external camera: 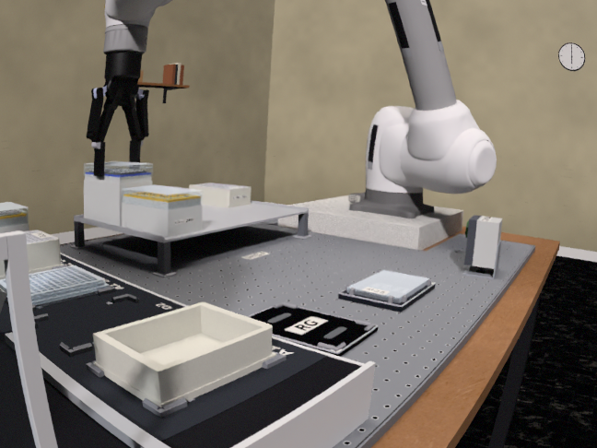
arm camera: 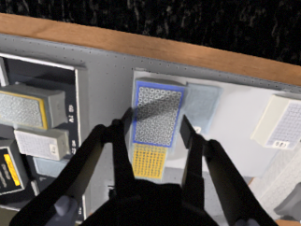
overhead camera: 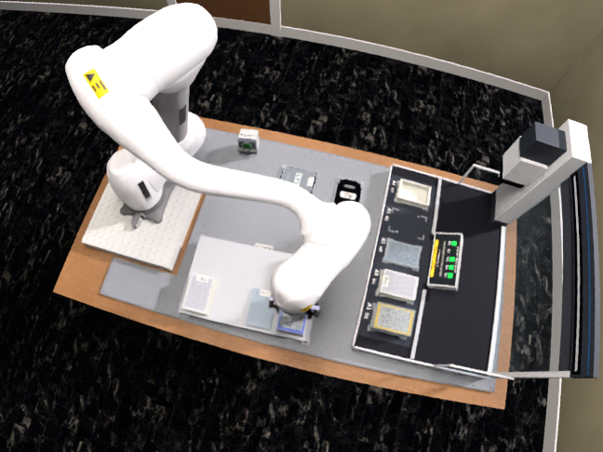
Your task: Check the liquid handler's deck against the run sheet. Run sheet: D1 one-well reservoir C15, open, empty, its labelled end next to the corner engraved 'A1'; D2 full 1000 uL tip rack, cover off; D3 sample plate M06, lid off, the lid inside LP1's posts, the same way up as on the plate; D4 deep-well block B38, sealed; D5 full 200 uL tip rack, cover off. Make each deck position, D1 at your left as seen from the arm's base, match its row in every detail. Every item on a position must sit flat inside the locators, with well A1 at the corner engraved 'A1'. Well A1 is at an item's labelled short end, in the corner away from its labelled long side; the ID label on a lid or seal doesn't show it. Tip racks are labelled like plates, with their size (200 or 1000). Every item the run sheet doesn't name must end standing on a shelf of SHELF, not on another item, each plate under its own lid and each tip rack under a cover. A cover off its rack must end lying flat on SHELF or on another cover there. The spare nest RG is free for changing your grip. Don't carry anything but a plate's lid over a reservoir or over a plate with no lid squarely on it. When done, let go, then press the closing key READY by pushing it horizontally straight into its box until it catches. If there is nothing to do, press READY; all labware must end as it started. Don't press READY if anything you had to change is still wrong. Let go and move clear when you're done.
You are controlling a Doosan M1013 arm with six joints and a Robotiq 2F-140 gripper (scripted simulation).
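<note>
Now: hand 10 mm past the blue-rimmed tip rack, 10 mm to the right of it and 50 mm above it. From my hand the other things lie so: shelf: 160 mm behind, 60 mm to the left, 120 mm below; then RG nest: 100 mm ahead, 510 mm to the left, 170 mm below; then clear plate: 330 mm ahead, 300 mm to the left, 120 mm below.
</note>
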